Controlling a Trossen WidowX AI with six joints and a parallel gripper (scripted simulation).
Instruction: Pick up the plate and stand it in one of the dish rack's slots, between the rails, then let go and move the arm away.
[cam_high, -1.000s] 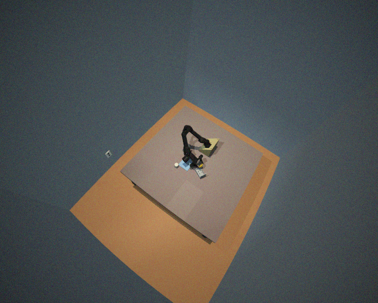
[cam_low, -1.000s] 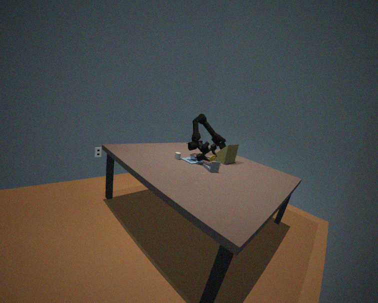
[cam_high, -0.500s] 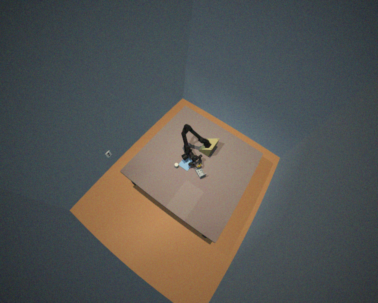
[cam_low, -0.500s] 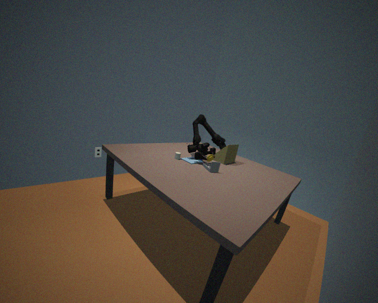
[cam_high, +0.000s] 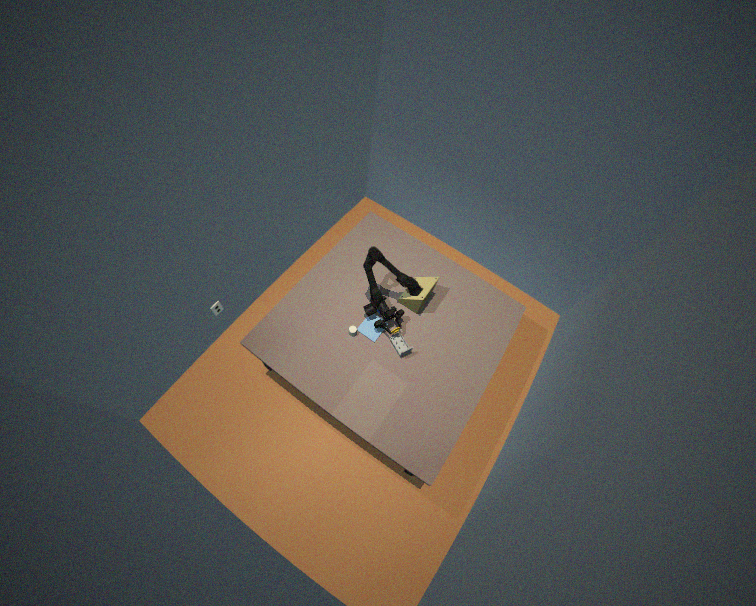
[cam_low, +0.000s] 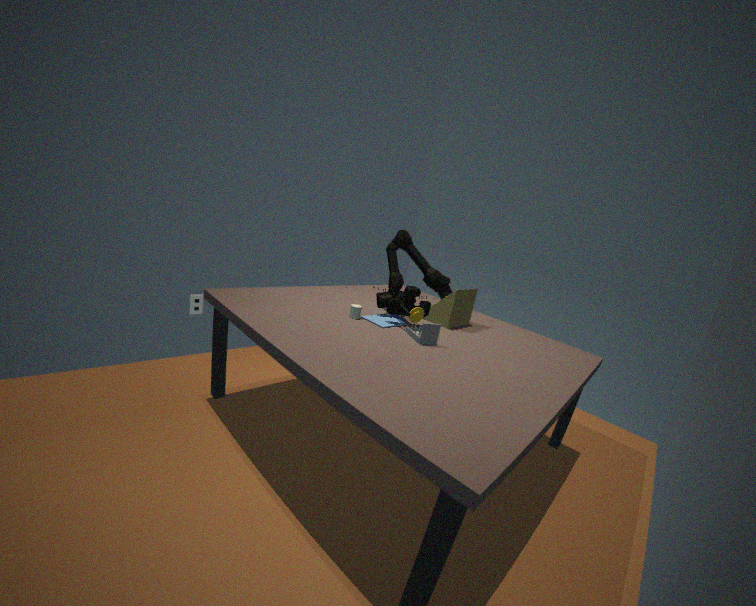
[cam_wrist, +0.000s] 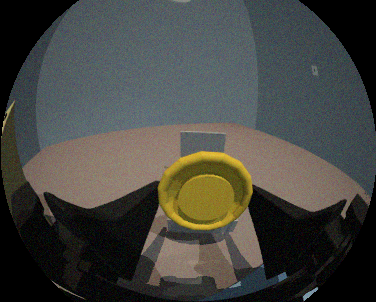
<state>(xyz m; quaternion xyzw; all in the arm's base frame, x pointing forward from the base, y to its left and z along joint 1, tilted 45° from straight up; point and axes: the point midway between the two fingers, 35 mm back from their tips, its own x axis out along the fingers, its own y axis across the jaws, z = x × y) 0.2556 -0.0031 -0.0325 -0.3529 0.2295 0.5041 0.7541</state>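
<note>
My gripper tip is 6 cm to the right of the dish rack, 4 cm above it and 3 cm short of it. Also, from my gripper tip: light blue mat: 13 cm to the right, 7 cm below, 4 cm ahead; yellow plate: 1 cm to the right; white cup: 20 cm to the right, 15 cm ahead, 4 cm below.
</note>
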